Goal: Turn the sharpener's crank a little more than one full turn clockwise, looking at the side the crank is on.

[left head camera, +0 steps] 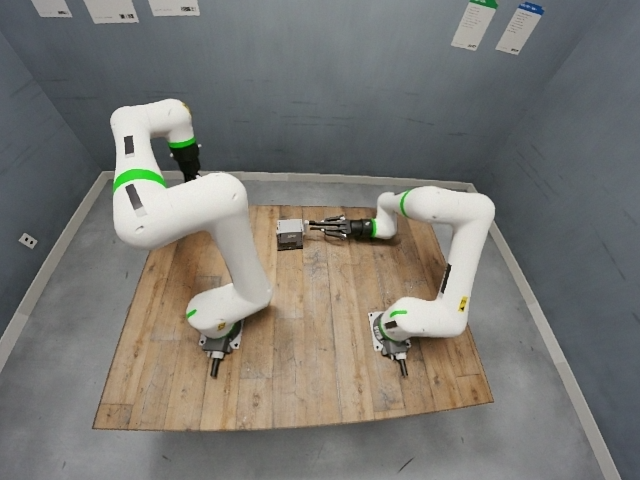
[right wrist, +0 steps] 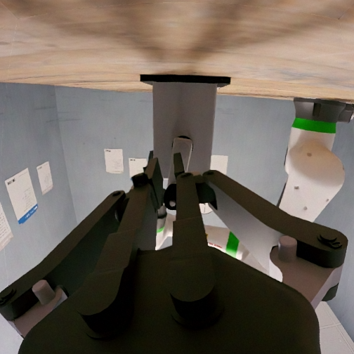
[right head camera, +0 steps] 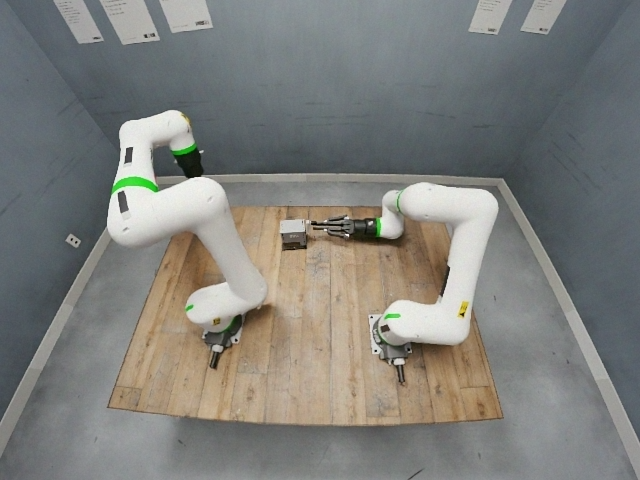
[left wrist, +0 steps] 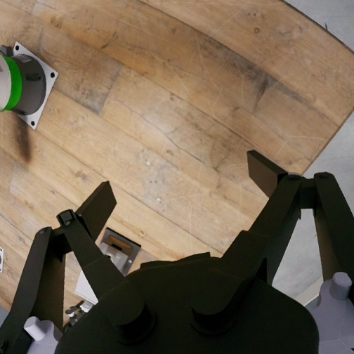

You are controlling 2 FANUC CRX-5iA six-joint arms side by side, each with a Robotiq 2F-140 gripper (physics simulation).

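Where they show: right gripper, between the fingertips: (left head camera: 310,225) (right head camera: 313,226); left arm's base, origin of its link: (left head camera: 223,326) (right head camera: 225,321); right arm's base, origin of its link: (left head camera: 389,329) (right head camera: 389,333).
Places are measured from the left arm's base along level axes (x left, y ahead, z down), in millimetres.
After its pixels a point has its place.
Observation:
The grey sharpener (left head camera: 289,235) @[x -230, y 409, z -100 mm] (right head camera: 293,235) @[x -238, y 411, z -99 mm] (left wrist: 86,287) (right wrist: 167,110) stands on its dark base at the back of the table. Its crank (left head camera: 306,222) @[x -303, y 461, z -142 mm] (right wrist: 183,148) is on the side facing my right gripper. In the right wrist view the picture is upside down, and the crank arm points away from the table, with its dark knob (right wrist: 171,199) between the fingers. My right gripper (left head camera: 310,225) @[x -322, y 477, z -97 mm] (right head camera: 313,225) @[x -322, y 477, z -97 mm] (right wrist: 167,167) is narrowly open around the crank end, not clamped on it. My left gripper (left wrist: 178,178) is wide open and empty, high at the left, away from the sharpener.
The wooden table (left head camera: 310,372) @[x -366, y -148, z 0 mm] (right head camera: 310,372) @[x -389, y -148, z 0 mm] carries both arm bases. The left arm (left head camera: 206,206) @[x -89, y 104, z -621 mm] (right head camera: 191,206) @[x -105, y 112, z -622 mm] rises over the table's left side. The right arm (left head camera: 462,263) @[x -835, y 163, z -381 mm] (right head camera: 467,263) @[x -848, y 165, z -393 mm] reaches around the right side. Walls stand behind and at both sides.

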